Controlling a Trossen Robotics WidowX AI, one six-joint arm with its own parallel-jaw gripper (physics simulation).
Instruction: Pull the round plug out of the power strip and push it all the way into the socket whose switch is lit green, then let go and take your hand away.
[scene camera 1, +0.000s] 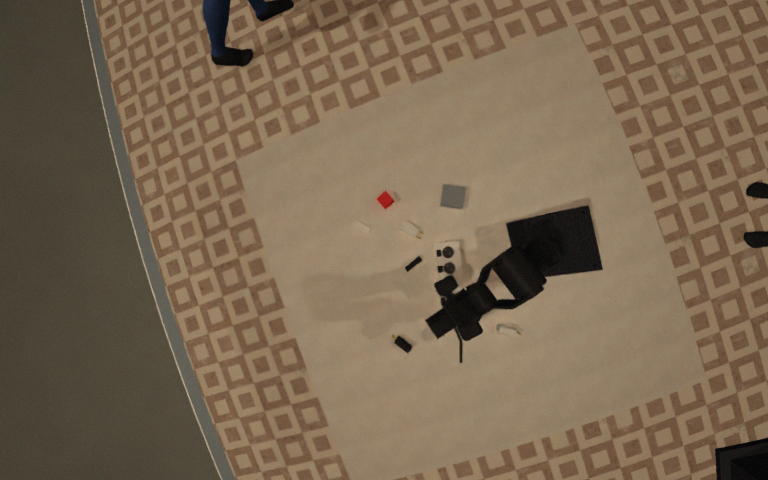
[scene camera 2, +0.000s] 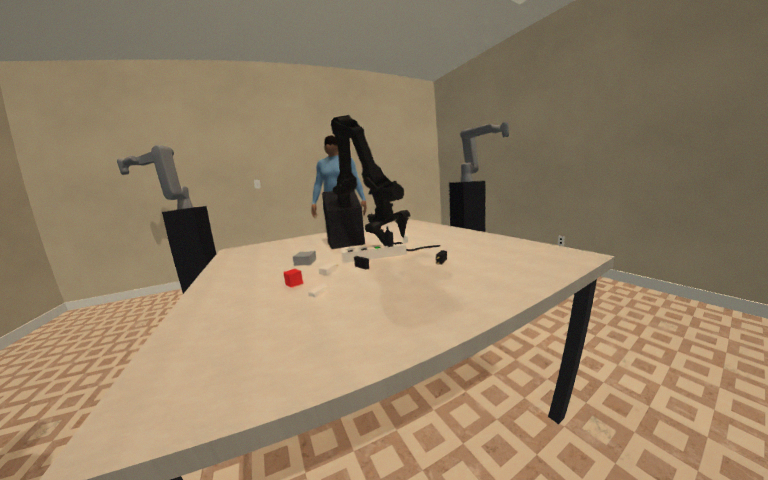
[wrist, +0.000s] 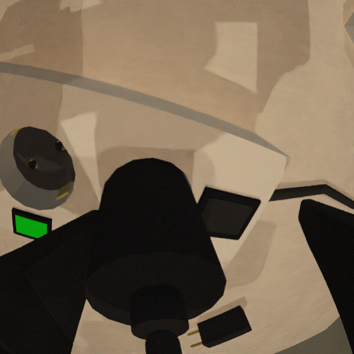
Observation:
In view: the gripper (scene camera 2: 394, 241), a black round plug (wrist: 152, 265) and a white power strip (wrist: 232, 172).
The gripper also shows in the wrist view (wrist: 205, 216).

